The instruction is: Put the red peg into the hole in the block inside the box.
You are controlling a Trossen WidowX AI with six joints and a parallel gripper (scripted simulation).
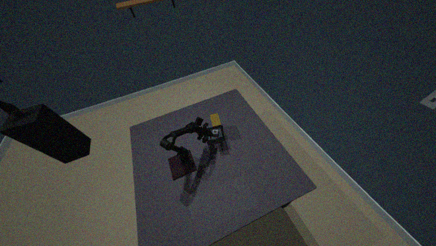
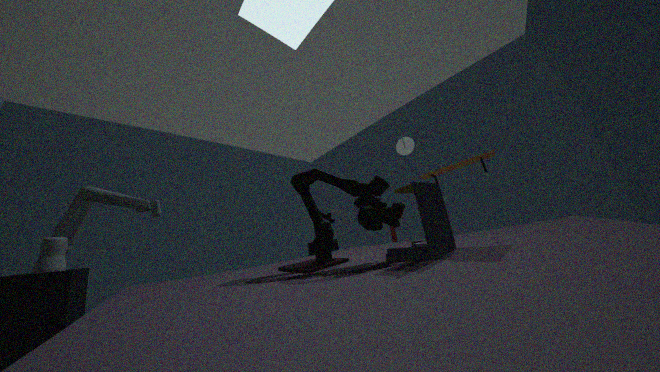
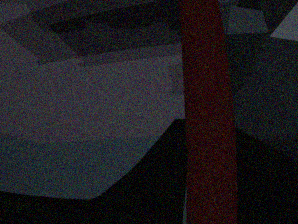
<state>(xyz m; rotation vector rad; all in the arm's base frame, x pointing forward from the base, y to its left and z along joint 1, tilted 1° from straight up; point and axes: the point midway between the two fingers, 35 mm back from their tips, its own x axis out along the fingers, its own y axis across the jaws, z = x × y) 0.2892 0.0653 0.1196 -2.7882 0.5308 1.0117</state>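
The yellow roof is 11 cm above my gripper tip, 7 cm to the left of it and 6 cm ahead of it. From my gripper tip the other things lie so: red peg (3 cm behind, 1 cm to the left, 1 cm below).
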